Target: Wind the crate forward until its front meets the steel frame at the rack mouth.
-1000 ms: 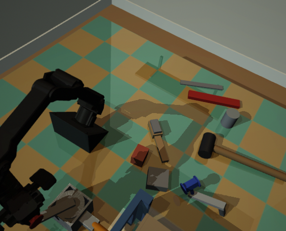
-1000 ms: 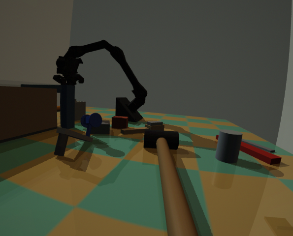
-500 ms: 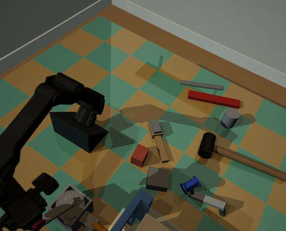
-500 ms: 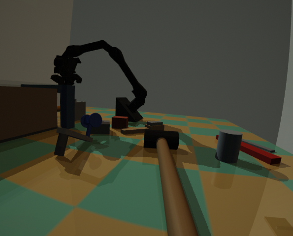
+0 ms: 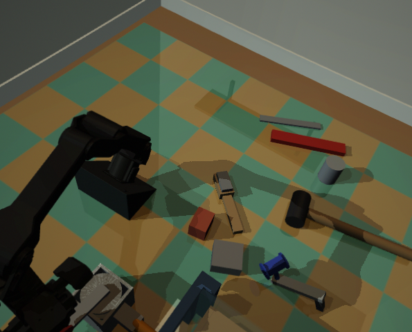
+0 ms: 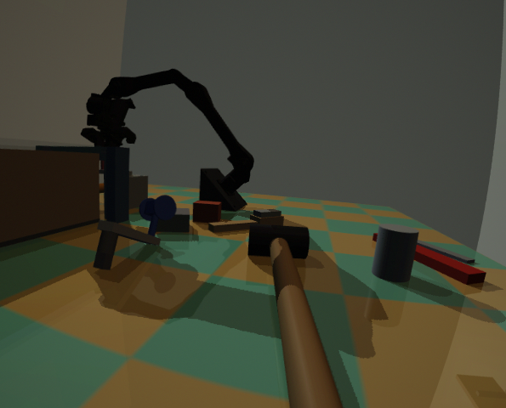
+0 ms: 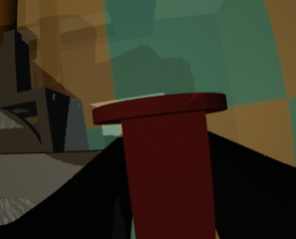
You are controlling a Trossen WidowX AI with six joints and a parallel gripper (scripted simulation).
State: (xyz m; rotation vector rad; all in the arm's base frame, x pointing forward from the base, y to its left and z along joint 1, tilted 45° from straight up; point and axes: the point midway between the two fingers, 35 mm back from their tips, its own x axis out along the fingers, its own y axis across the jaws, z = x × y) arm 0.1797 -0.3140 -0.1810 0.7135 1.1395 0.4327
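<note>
Now: the red-knobbed winch handle 40 mm to the left of my gripper tip, 30 mm below it and 10 mm behind it. Round my gripper tip: red cylindrical grip 20 mm behind; then grey block 350 mm to the left, 150 mm ahead, 110 mm below; then boxy winch 100 mm below, 90 mm to the left, 20 mm behind.
</note>
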